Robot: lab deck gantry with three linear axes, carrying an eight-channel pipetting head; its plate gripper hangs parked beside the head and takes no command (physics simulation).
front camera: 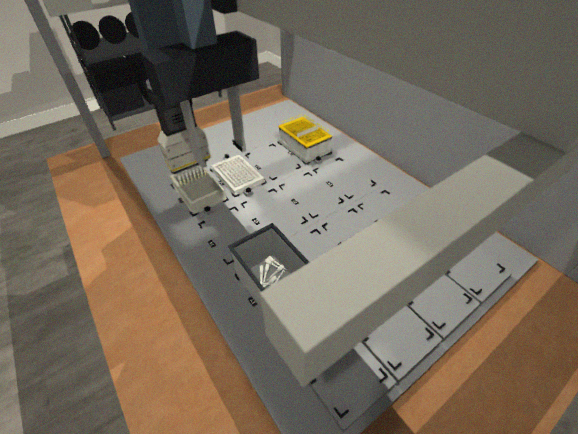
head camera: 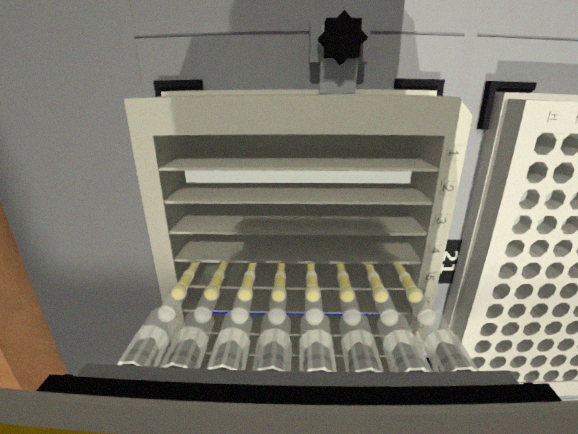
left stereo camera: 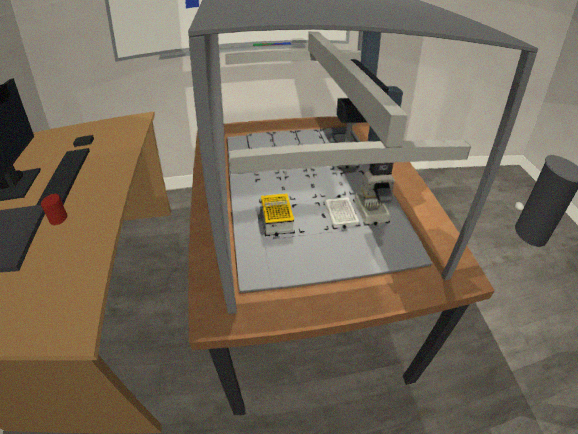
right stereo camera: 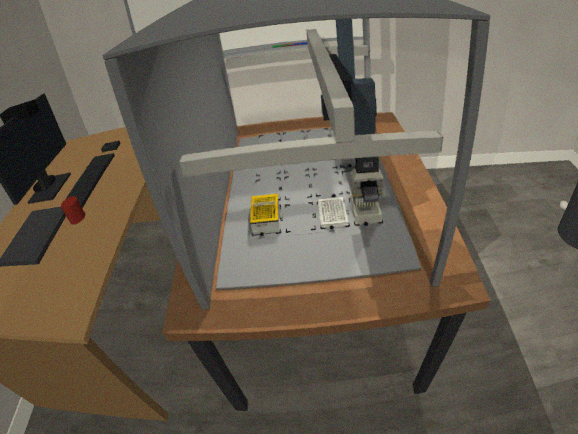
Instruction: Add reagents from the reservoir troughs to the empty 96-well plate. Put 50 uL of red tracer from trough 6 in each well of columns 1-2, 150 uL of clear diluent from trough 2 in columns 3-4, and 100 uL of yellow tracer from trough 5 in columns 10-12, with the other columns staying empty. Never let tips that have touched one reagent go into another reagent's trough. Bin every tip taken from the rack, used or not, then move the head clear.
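The pipetting head (front camera: 184, 150) (right stereo camera: 367, 176) is over the reservoir (front camera: 212, 202) (head camera: 295, 115) (left stereo camera: 376, 218) (right stereo camera: 369, 219). It carries eight tips (head camera: 279, 290) with yellow liquid in their lower parts. Their ends are at trough 5; their depth there is unclear. The white 96-well plate (front camera: 237, 172) (head camera: 530, 115) (left stereo camera: 342, 212) (right stereo camera: 333, 212) stands beside the reservoir; well contents cannot be made out. The yellow tip rack (front camera: 320, 138) (left stereo camera: 277, 217) (right stereo camera: 265, 215) is partly emptied. The parked plate gripper (front camera: 221, 154) hangs with its fingers apart, empty.
A dark-rimmed bin (front camera: 290, 243) with several used tips stands nearer the front camera. A thick pale beam (front camera: 395, 250) crosses above the deck and hides part of it. Grey frame posts (left stereo camera: 487, 165) (right stereo camera: 462, 150) stand at the deck's sides.
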